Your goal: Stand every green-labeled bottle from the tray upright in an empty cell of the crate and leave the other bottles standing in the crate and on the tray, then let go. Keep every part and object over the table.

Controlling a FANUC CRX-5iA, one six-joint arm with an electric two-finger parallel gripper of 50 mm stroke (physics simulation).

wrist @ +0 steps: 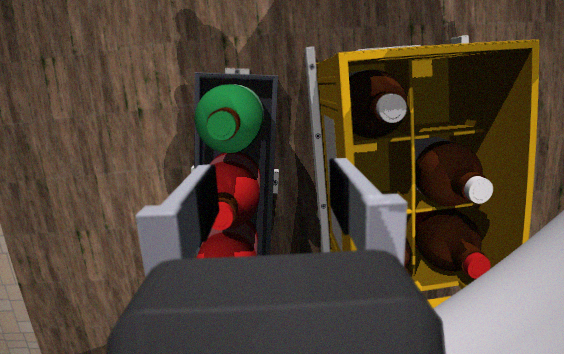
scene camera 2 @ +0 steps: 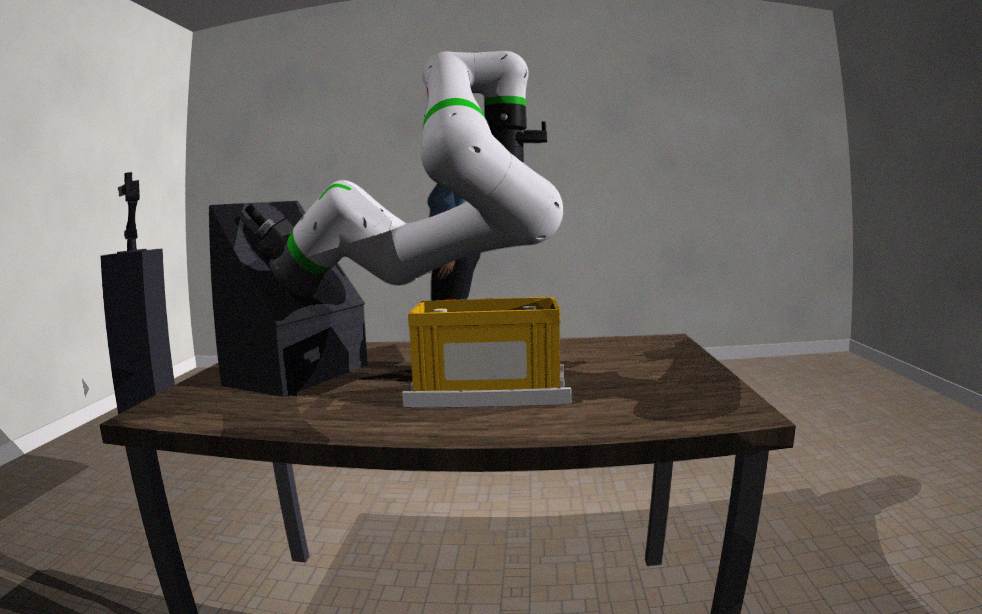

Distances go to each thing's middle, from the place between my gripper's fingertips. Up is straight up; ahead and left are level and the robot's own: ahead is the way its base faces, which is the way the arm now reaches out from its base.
Now: hand 20 mm short of the green bottle (wrist: 228, 118), 40 mm to the right of it and 250 mm above it. Round my hand: white rail (scene camera 2: 546, 396) (100 mm behind, 250 mm to the right, 320 mm below).
